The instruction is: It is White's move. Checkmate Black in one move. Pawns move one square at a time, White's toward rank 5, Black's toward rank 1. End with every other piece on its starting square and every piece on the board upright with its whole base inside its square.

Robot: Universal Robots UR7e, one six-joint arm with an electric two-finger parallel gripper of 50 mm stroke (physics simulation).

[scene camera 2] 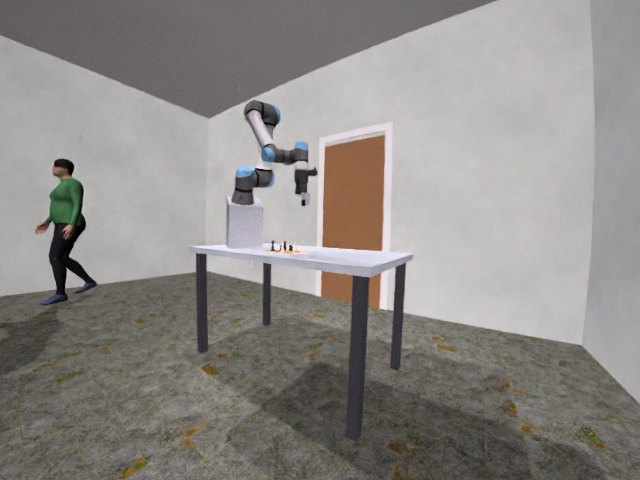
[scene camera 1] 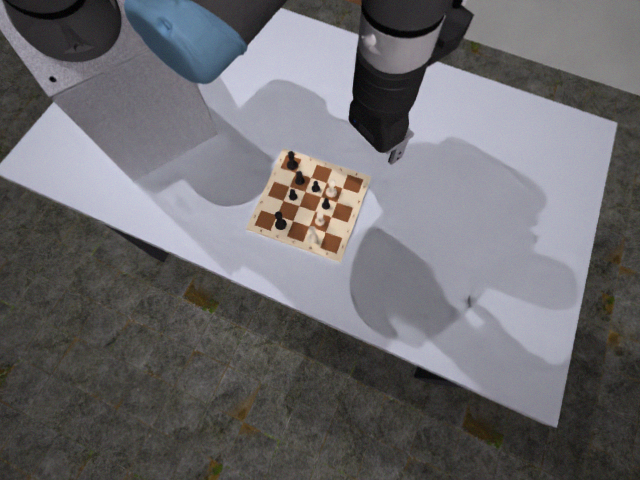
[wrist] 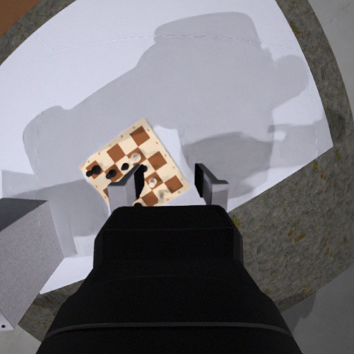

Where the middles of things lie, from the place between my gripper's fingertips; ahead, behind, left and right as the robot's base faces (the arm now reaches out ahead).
I see the chessboard (scene camera 1: 300, 214) 26 cm below my hand, 12 cm behind it and 1 cm to the right of it.
